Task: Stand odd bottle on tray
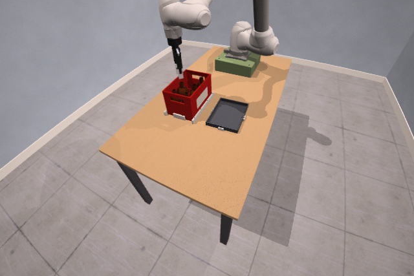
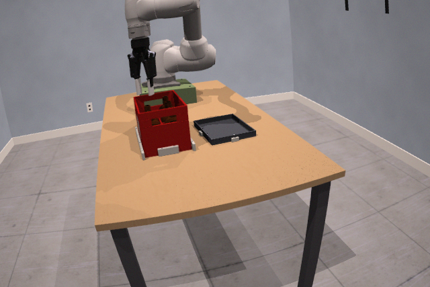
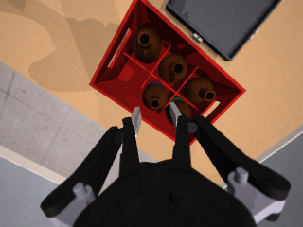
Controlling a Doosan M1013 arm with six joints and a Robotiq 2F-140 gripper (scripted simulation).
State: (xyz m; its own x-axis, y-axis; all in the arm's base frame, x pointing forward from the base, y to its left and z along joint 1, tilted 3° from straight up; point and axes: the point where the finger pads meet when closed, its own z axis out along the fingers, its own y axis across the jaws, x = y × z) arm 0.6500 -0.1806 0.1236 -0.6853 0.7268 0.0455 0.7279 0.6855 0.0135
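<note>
The red crate lies 160 mm below my hand and 50 mm to the left of it. Round my hand: dark grey tray (310 mm to the left, 230 mm below, 10 mm ahead); glass bottle (150 mm below, 90 mm ahead).
</note>
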